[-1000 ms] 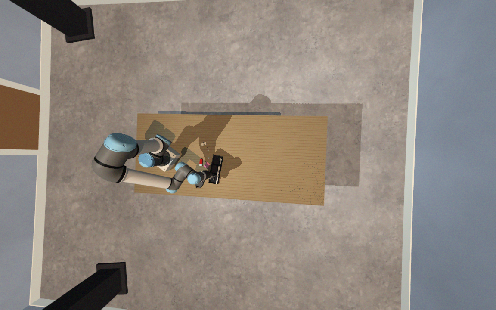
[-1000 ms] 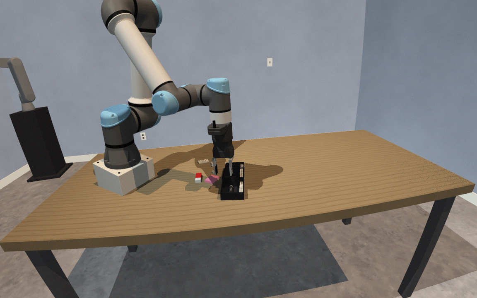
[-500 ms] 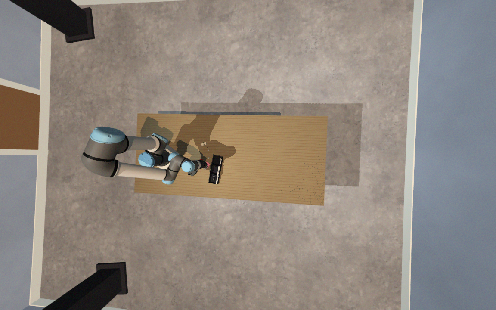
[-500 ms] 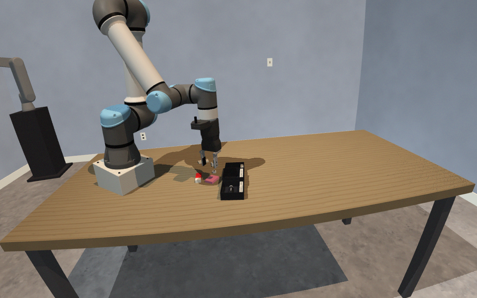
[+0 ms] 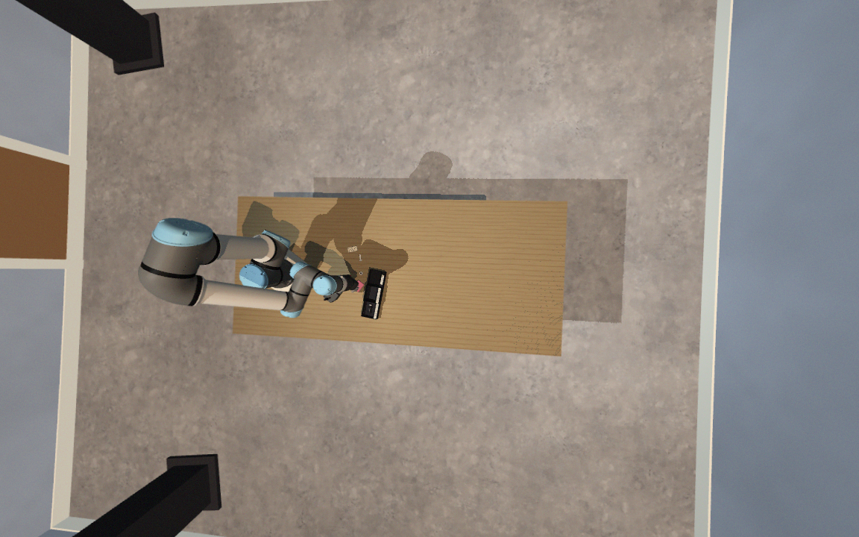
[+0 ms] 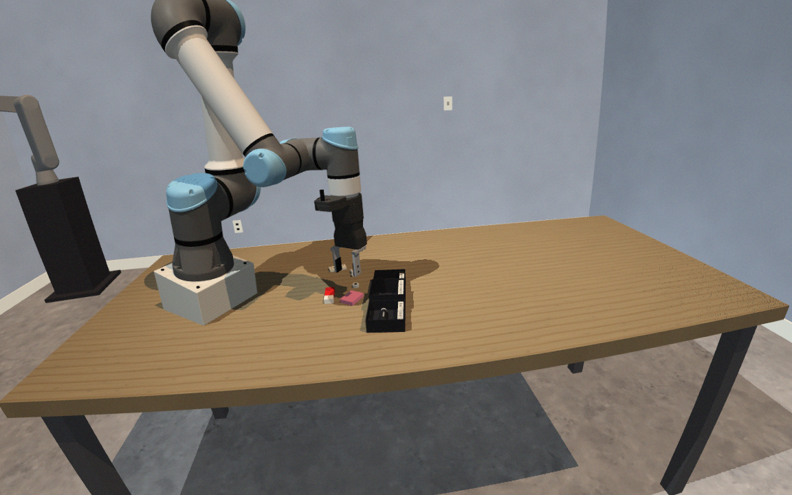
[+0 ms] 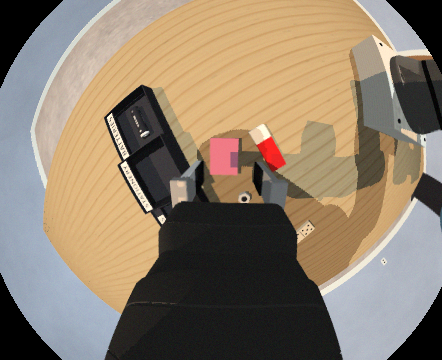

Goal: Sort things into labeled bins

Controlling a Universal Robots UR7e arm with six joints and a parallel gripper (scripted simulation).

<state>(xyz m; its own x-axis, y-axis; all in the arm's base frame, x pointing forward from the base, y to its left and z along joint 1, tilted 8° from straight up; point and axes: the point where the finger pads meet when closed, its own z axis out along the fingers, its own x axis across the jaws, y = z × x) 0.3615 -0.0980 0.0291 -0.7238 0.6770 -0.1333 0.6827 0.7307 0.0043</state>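
Right now my hand is 8 cm above the pink eraser and 1 cm to the left of it. The rest, counted from my hand: red block 8 cm below, 5 cm behind, 2 cm to the left; then black bin tray 9 cm ahead, 7 cm below, 6 cm to the right; then hex nut 9 cm below, 6 cm to the left, 2 cm ahead.
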